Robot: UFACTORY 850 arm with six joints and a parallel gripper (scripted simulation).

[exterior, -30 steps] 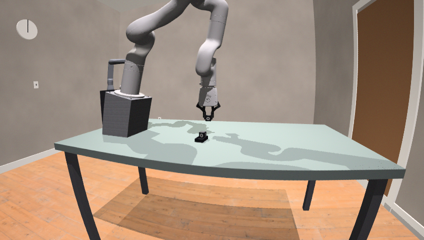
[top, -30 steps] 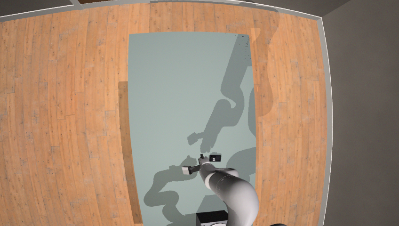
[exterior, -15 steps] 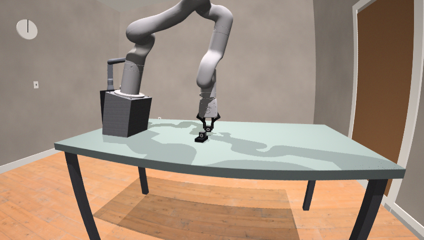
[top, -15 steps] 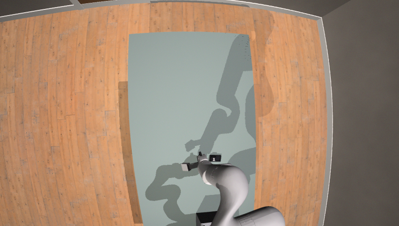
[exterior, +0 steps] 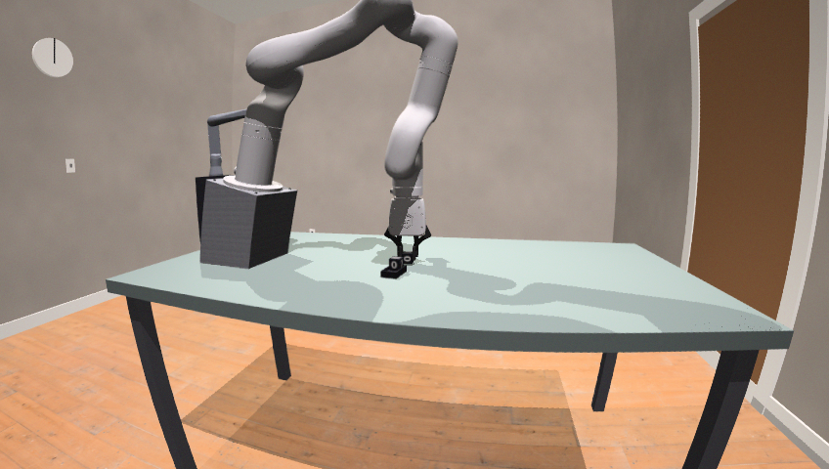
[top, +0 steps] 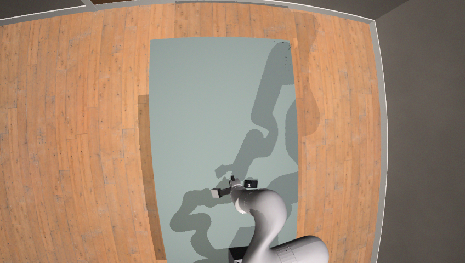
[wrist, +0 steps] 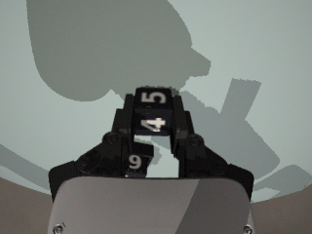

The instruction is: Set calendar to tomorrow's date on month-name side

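The black cube is 2 cm below my hand. From my hand the other things lie so: black tray 1 cm behind, 11 cm to the right, 3 cm below.
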